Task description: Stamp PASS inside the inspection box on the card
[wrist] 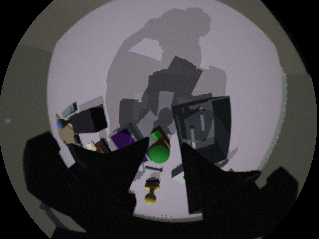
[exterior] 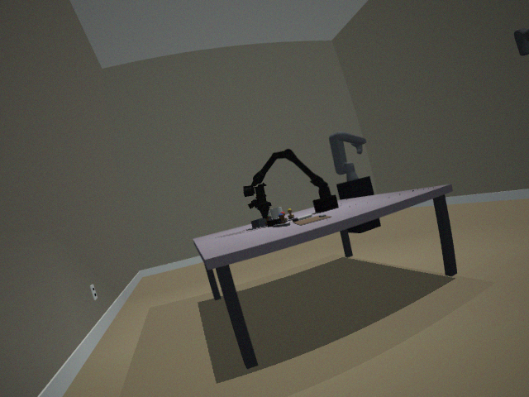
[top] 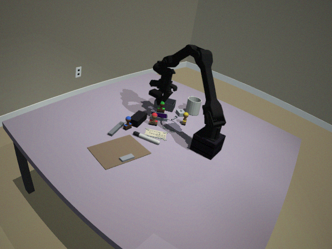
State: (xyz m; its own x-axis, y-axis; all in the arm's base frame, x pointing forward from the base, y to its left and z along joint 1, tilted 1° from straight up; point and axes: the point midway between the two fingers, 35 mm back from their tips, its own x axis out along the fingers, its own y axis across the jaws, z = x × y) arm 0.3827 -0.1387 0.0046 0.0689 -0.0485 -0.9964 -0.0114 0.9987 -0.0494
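My gripper tip is 10 mm past the green stamp, 10 mm to the right of it and 20 mm above it. The rest, counted from my gripper tip: red-knobbed stamp (70 mm behind, 150 mm to the left, 20 mm below); then dark tray (10 mm ahead, 60 mm to the right, 30 mm below); then purple ink pad (50 mm behind, 70 mm to the left, 40 mm below).
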